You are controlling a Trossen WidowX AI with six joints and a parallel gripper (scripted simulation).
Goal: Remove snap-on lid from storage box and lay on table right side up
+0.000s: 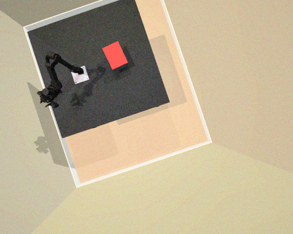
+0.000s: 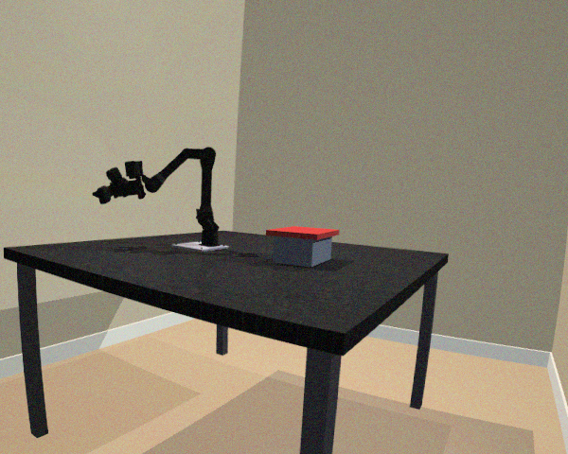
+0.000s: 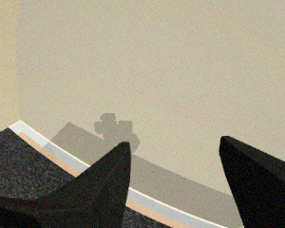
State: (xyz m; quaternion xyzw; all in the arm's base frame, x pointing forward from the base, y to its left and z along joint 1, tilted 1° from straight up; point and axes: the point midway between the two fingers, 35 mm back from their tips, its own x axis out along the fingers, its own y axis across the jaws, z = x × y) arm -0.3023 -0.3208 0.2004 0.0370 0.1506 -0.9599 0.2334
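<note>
Right now my gripper tip is 77 cm short of the red lid, 36 cm to the right of it and 11 cm above it. From my gripper tip the other things lie so: blue-grey storage box 77 cm ahead, 36 cm to the left, 16 cm below.
</note>
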